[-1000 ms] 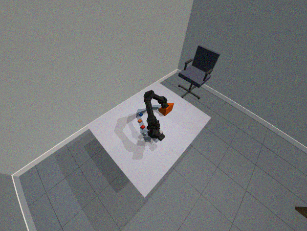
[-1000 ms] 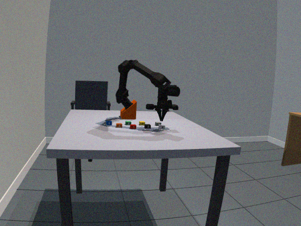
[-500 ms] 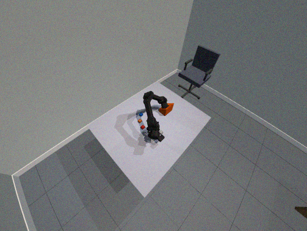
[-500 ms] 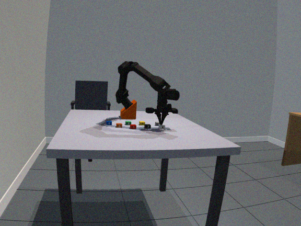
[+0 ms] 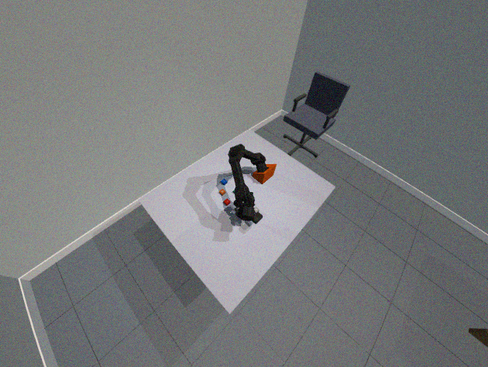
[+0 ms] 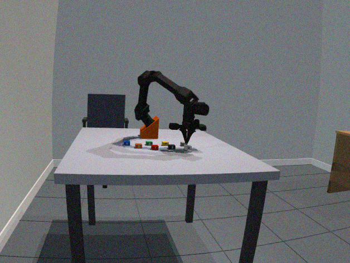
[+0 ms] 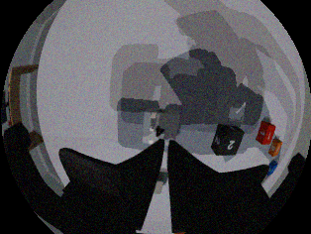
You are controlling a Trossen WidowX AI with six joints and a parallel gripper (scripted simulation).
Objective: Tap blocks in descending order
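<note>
Now: gripper tip 10 mm short of the white block, 10 mm to the right of it and 20 mm above it. The rest, counted from my gripper tip: yellow block 90 mm behind, 90 mm to the right, 20 mm below; black block 80 mm to the right, 20 mm below; grey block 80 mm behind, 10 mm to the left, 20 mm below.
</note>
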